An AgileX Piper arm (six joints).
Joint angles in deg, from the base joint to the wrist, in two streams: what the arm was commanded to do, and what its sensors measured. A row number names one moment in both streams.
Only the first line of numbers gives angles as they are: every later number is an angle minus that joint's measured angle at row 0.
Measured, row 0:
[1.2 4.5 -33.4 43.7 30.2 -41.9]
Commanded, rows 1 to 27:
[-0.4 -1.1 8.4 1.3 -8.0 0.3]
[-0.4 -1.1 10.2 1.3 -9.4 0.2]
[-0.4 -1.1 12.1 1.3 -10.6 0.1]
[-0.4 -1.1 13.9 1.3 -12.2 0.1]
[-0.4 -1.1 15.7 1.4 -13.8 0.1]
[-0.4 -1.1 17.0 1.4 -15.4 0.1]
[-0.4 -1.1 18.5 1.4 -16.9 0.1]
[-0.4 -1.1 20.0 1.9 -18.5 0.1]
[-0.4 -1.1 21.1 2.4 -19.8 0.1]
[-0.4 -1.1 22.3 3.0 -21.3 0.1]
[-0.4 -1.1 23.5 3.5 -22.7 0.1]
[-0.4 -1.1 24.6 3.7 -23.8 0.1]
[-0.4 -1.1 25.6 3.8 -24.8 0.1]
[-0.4 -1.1 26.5 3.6 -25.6 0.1]
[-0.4 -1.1 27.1 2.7 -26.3 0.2]
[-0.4 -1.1 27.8 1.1 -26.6 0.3]
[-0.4 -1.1 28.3 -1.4 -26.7 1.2]
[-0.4 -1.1 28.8 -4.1 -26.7 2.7]
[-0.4 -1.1 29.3 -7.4 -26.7 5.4]
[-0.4 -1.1 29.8 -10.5 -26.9 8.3]
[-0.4 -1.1 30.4 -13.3 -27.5 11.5]
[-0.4 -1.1 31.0 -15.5 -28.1 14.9]
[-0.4 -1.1 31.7 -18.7 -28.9 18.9]
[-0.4 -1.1 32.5 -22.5 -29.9 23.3]
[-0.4 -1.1 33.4 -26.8 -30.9 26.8]
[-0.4 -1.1 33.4 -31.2 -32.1 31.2]
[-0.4 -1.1 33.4 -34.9 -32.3 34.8]
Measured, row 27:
[0.0 -0.8 32.2 -20.7 -29.1 21.0]
